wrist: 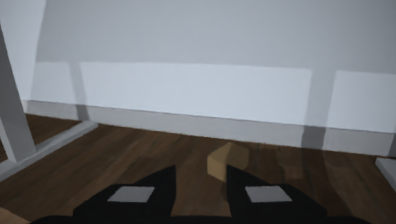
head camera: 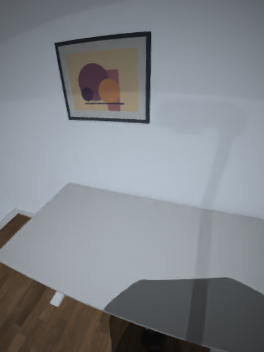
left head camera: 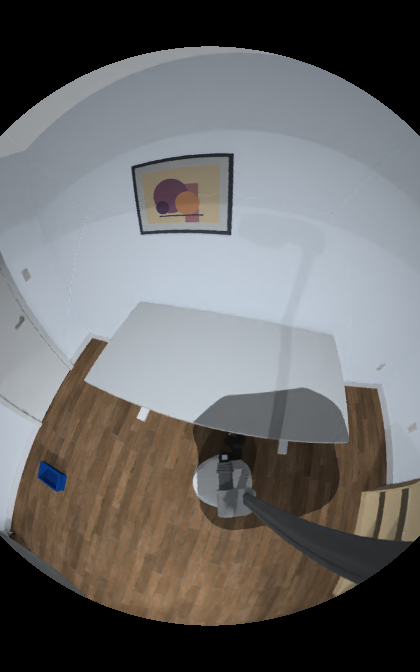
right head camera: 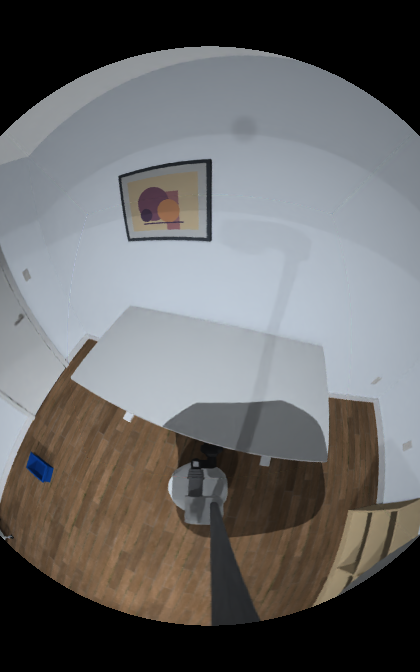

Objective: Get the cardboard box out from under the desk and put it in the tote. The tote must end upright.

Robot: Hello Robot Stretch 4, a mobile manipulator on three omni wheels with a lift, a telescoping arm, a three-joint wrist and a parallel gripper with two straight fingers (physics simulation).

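Note:
The cardboard box is a small tan block on the floor under the desk, near the wall, in the wrist view. The right fingertip covers part of it. The desk has a light grey top that hides the box in the head views. My gripper is open, its fingers apart with floor showing between them, and the box lies beyond them, slightly right of centre. The blue tote stands upright on the floor at the far left in the left and right head views.
A desk leg with a floor bar stands at the left in the wrist view. Another floor bar shows at the right edge. A tan shelf unit stands at the lower right. A framed picture hangs above the desk.

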